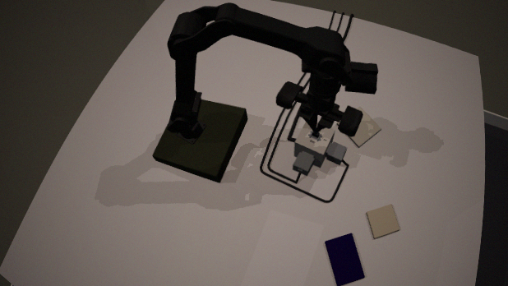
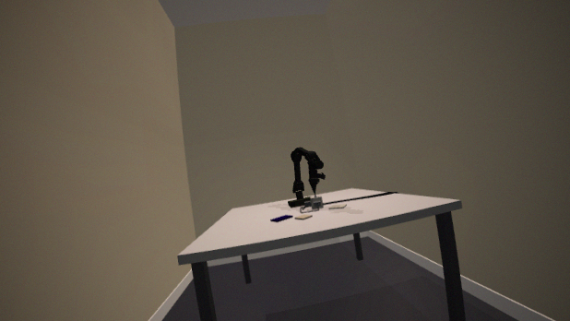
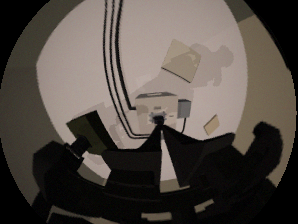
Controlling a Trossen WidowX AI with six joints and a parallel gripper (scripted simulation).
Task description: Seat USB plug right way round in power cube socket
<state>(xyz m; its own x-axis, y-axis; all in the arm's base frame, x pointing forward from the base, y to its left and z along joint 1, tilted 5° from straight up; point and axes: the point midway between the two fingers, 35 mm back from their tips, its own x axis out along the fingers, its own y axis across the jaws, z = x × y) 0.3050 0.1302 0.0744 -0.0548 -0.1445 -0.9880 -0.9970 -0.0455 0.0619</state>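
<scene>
Right now my gripper tip is 2 cm above the USB plug. From my gripper tip the other things lie so: card (22 cm to the right, 21 cm ahead, 10 cm below).
</scene>
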